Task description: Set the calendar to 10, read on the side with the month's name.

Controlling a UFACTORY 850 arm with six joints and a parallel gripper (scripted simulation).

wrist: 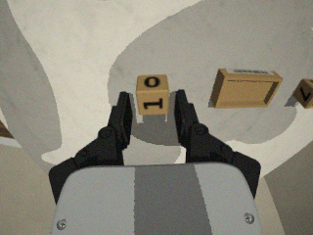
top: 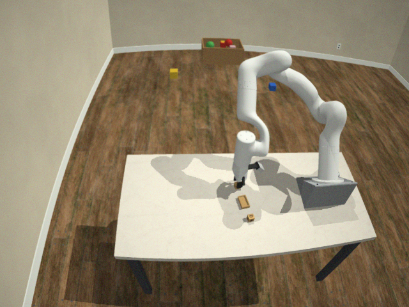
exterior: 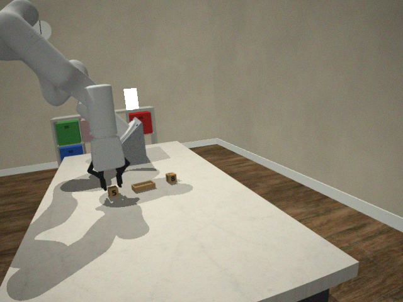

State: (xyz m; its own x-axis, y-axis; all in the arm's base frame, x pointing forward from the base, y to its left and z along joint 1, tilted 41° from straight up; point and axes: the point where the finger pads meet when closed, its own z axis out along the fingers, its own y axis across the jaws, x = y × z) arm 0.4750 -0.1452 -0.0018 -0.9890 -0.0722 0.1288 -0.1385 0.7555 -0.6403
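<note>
My gripper is now 110 mm to the right of the wooden tray, 40 mm above it and 20 mm past it. The rest, counted from my hand: cube: 210 mm to the left, 30 mm below, 30 mm behind.
</note>
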